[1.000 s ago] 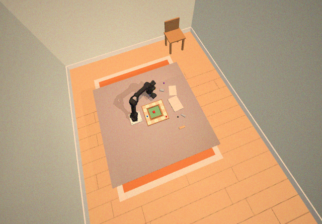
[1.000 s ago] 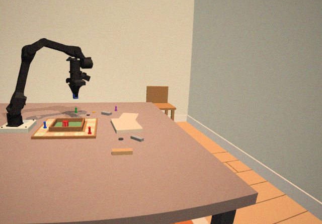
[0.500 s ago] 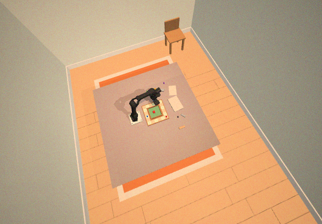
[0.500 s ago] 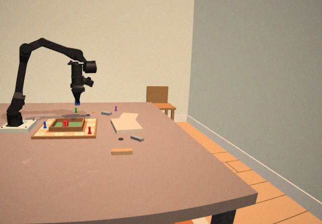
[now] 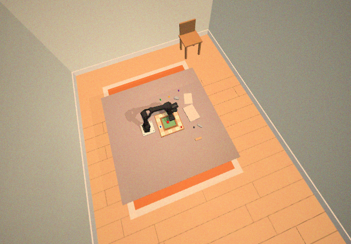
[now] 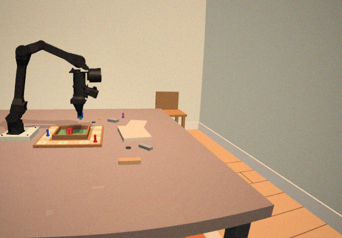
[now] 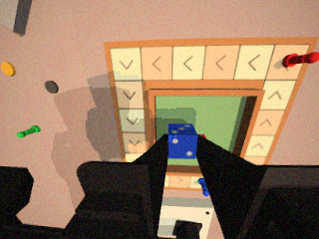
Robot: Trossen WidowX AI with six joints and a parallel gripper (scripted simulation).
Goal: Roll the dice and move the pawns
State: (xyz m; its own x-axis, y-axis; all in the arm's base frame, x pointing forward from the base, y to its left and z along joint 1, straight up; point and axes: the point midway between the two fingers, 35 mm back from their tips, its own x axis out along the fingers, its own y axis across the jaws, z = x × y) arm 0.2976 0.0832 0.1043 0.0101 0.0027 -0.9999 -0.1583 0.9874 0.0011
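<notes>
My gripper tip is 10 cm short of the red pawn, 14 cm to the left of it and 6 cm above it. From my gripper tip the other things lie so: green pawn 8 cm behind, 28 cm to the left, 8 cm below; green tray 3 cm behind, 4 cm to the right, 9 cm below; blue pawn 14 cm behind, 8 cm to the right, 6 cm below.
</notes>
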